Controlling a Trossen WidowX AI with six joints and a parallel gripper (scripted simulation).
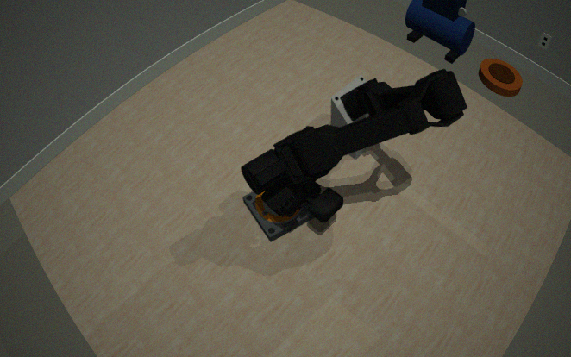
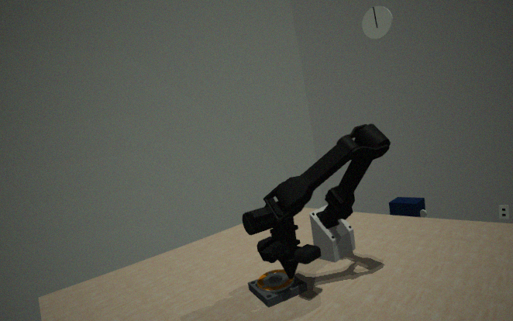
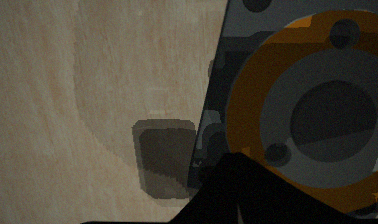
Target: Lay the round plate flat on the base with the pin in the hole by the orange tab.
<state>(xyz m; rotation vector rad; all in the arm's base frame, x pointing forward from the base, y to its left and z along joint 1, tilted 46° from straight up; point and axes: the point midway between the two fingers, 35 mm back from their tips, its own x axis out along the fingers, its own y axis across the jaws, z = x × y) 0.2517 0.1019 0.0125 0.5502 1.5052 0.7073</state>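
My gripper tip is now 5 cm to the left of the square base, 2 cm short of it and 2 cm above it.
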